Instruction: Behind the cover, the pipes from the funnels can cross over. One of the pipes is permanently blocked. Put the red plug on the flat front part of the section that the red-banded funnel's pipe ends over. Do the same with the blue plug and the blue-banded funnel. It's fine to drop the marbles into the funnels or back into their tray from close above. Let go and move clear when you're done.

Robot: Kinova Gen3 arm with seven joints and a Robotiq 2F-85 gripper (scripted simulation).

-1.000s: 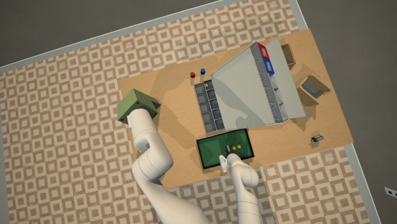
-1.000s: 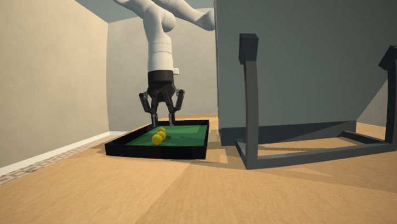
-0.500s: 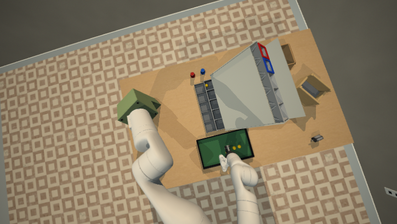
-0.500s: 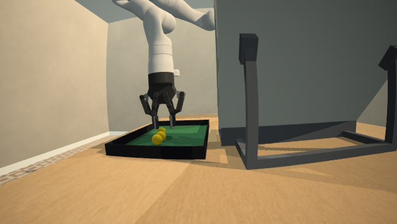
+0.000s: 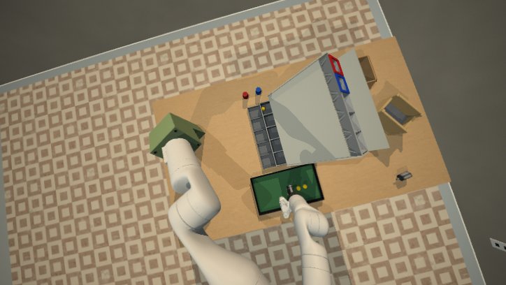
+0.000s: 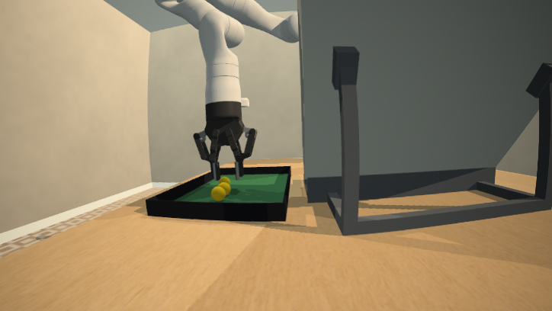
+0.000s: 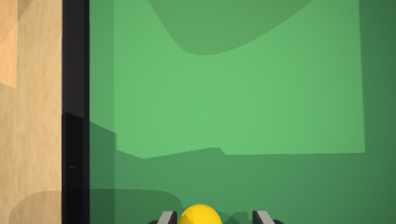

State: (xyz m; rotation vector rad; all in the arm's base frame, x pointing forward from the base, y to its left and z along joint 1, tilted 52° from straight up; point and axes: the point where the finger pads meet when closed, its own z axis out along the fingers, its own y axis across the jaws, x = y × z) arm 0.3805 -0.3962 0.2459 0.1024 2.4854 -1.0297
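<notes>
Right now my hand is 3 cm above the green marble tray and 2 cm to the right of it. Round my hand: grey cover 31 cm to the left, 20 cm ahead, 17 cm above; then dark object 59 cm ahead, 23 cm to the right, 2 cm below.
</notes>
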